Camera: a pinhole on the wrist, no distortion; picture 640 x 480 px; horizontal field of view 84.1 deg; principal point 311.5 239.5 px. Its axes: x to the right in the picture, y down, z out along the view. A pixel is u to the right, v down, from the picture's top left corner.
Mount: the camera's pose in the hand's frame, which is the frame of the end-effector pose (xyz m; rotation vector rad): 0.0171 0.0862 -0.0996 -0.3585 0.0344 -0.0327
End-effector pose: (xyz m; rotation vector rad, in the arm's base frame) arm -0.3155 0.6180 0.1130 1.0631 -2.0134 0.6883
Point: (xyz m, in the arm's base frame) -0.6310 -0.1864 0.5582
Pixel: outside the picture
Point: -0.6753 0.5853 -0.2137
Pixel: 202.7 287.1
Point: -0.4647 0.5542 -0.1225
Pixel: 165.6 141.8
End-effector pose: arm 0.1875 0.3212 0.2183 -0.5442 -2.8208 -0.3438
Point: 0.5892 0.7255 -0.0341
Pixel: 54.3 410.6
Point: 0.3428 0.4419 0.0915
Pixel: 54.9 199.0
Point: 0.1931 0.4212 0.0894
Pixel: 261.4 75.6
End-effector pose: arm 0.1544 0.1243 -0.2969 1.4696 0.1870 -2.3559
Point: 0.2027 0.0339 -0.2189
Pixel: 41.9 164.4
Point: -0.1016 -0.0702 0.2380
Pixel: 86.3 124.5
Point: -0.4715 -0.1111 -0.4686
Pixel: 581.1 43.2
